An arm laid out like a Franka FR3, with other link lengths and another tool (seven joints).
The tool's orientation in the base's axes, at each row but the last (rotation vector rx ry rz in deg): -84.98 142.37 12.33; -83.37 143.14 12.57; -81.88 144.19 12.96; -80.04 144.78 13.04; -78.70 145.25 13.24; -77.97 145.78 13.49; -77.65 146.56 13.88; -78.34 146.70 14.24
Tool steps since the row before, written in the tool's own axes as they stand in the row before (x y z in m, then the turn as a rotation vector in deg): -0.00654 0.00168 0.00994 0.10 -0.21 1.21; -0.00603 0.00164 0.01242 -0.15 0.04 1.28; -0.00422 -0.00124 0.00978 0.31 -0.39 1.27; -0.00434 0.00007 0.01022 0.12 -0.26 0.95; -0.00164 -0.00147 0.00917 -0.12 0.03 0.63; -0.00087 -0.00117 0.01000 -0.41 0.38 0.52; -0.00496 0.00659 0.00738 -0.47 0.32 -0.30; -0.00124 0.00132 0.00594 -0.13 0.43 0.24
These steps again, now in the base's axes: 0.00278 0.00878 -0.00772 0.29 0.11 -1.19; 0.00307 0.00893 -0.01021 0.21 0.46 -1.19; 0.00442 0.00528 -0.00822 0.35 -0.14 -1.31; 0.00356 0.00613 -0.00854 0.29 0.00 -0.95; 0.00339 0.00285 -0.00833 0.13 0.27 -0.57; 0.00283 0.00260 -0.00935 -0.03 0.67 -0.37; -0.00182 0.00947 -0.00543 -0.05 0.47 0.43; 0.00028 0.00322 -0.00530 -0.26 0.40 -0.18
